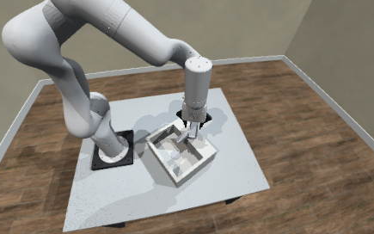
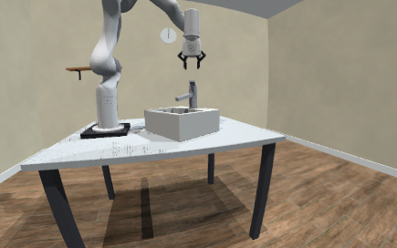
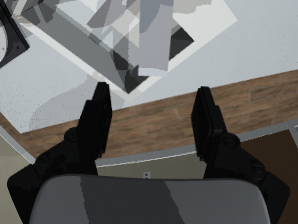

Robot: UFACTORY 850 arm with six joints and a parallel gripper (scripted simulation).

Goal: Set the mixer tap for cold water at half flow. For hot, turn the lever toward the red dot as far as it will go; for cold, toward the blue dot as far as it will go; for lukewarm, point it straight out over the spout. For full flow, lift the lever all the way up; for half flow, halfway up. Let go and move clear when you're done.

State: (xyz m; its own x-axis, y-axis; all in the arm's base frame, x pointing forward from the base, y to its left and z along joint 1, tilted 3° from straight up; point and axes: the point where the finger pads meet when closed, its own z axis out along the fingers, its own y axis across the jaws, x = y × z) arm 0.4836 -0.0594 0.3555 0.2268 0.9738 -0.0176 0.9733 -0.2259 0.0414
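Right now my hand is 90 mm above the lever, 30 mm to the right of it and 10 mm short of it. Also, from my hand: grey mixer tap 140 mm below, 60 mm to the left, 10 mm ahead; then white sink basin 330 mm below, 80 mm behind, 20 mm to the left.
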